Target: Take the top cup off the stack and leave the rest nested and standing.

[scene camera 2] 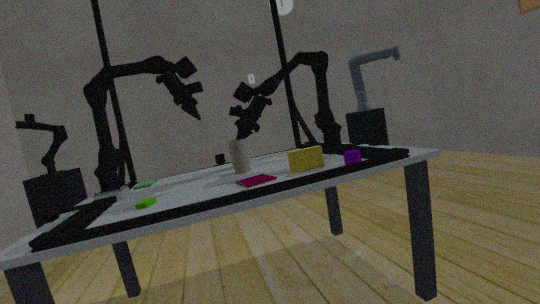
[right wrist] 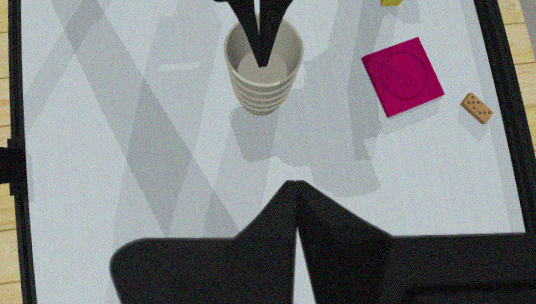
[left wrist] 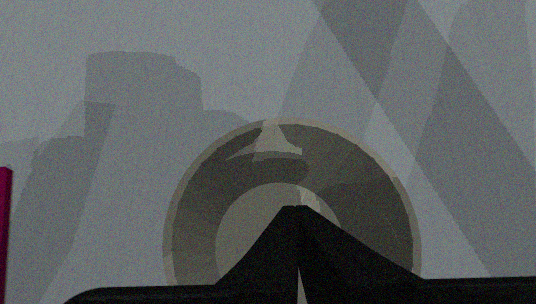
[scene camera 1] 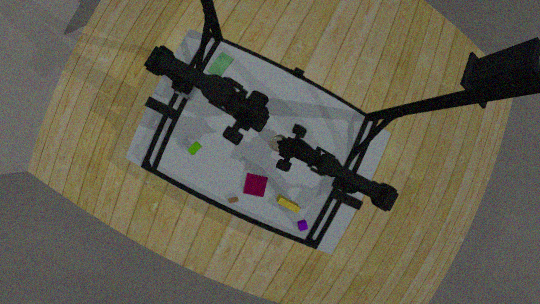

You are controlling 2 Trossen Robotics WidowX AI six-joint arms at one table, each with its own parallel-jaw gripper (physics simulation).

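Pixels of known places: left gripper, fingertip midpoint: (scene camera 2: 236, 144) (right wrist: 262, 65) (left wrist: 294, 217) (scene camera 1: 277, 141); right gripper, fingertip midpoint: (scene camera 2: 199, 119) (right wrist: 294, 189); left arm's base at its link origin: (scene camera 2: 333, 146) (scene camera 1: 344, 181); right arm's base at its link origin: (scene camera 2: 111, 189) (scene camera 1: 186, 86).
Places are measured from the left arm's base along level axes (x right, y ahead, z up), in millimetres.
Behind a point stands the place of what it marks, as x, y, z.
The beige cup stack (scene camera 1: 274, 143) {25, 409, 60} (scene camera 2: 240, 157) (left wrist: 193, 220) {0, 402, 93} (right wrist: 262, 96) stands upright on the table, its cups nested with several rims showing in the right wrist view. The top cup's mouth faces up. My left gripper (scene camera 2: 240, 138) {35, 403, 91} (left wrist: 294, 217) {35, 403, 91} (right wrist: 262, 65) {35, 403, 91} is shut and empty, pointing down at the stack's mouth. Its tips overlap the opening in both wrist views; I cannot tell whether they are inside it. My right gripper (scene camera 2: 199, 118) {45, 518, 210} (right wrist: 294, 189) {45, 518, 210} is shut and empty, high above the table, apart from the stack and to its left in scene camera 2.
A magenta square (scene camera 1: 255, 184) {-185, 406, -13} (scene camera 2: 256, 180) {-209, 407, -13} (right wrist: 403, 77) {-186, 407, -13} lies near the stack. A yellow block (scene camera 1: 288, 204) {-202, 236, 49} (scene camera 2: 306, 159) {-220, 235, 15} and a purple cube (scene camera 1: 302, 225) {-283, 116, 18} (scene camera 2: 352, 157) {-305, 121, 3} stand farther right. A domino (scene camera 1: 233, 199) {-295, 474, -13} (right wrist: 476, 108) {-294, 474, -13}, a lime block (scene camera 1: 194, 148) {-144, 739, -6} (scene camera 2: 146, 203) {-171, 735, -9} and a pale green piece (scene camera 1: 221, 64) {277, 792, -12} lie about.
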